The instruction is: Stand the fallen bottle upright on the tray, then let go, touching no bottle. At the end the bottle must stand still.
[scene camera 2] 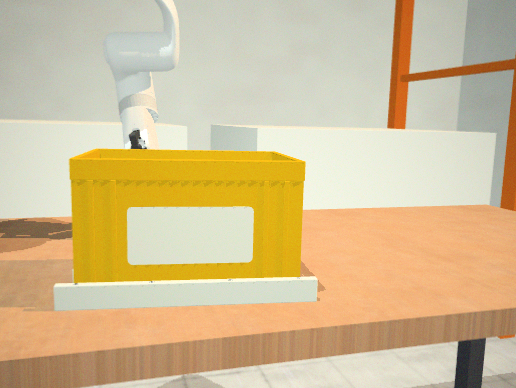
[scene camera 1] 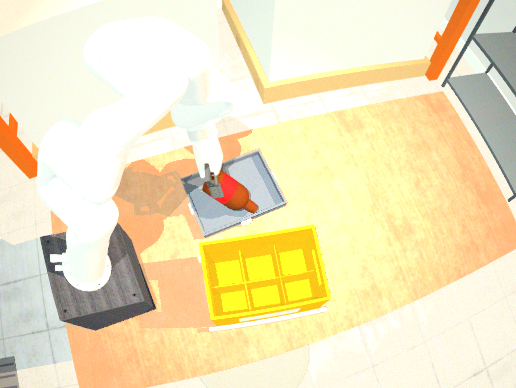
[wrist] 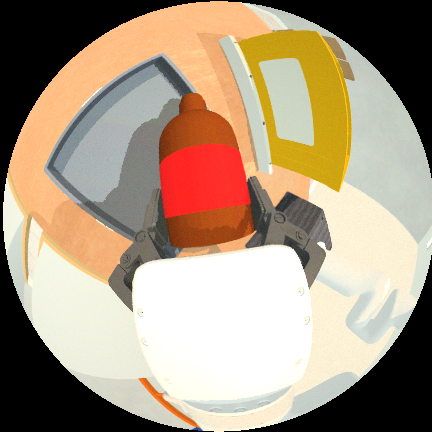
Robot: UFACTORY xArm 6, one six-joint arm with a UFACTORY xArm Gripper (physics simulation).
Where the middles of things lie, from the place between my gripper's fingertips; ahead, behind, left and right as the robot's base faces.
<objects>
The brown bottle (scene camera 1: 236, 196) is 2 cm ahead of my hand, 1 cm to the right of it and 1 cm below it.
</objects>
